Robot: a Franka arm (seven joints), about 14 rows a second.
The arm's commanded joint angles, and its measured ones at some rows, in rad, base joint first. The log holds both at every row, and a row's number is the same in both.
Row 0, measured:
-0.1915, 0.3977, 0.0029, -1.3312, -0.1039, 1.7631, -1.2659
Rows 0 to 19, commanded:
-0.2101, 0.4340, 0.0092, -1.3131, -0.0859, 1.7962, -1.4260
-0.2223, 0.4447, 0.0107, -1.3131, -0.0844, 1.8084, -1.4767
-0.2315, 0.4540, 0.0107, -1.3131, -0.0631, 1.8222, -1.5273
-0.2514, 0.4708, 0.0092, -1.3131, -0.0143, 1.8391, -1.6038
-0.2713, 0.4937, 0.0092, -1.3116, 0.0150, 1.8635, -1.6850
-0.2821, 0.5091, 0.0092, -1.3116, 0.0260, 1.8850, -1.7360
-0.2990, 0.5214, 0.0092, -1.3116, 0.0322, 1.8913, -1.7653
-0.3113, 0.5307, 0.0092, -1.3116, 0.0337, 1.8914, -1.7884
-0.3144, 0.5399, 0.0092, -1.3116, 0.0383, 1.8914, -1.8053
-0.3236, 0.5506, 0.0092, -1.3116, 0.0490, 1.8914, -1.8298
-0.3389, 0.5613, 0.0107, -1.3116, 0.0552, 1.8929, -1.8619
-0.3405, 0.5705, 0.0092, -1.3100, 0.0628, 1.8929, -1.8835
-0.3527, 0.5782, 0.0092, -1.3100, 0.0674, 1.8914, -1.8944
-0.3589, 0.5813, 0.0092, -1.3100, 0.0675, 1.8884, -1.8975
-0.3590, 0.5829, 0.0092, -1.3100, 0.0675, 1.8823, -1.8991
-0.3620, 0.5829, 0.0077, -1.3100, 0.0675, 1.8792, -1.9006
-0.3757, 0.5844, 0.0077, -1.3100, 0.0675, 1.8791, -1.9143
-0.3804, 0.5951, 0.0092, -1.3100, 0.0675, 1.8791, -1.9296
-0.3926, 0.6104, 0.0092, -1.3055, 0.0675, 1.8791, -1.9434
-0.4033, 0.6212, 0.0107, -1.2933, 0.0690, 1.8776, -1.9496
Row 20, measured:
-0.3715, 0.5845, -0.0018, -1.3309, 0.0464, 1.8880, -1.9105
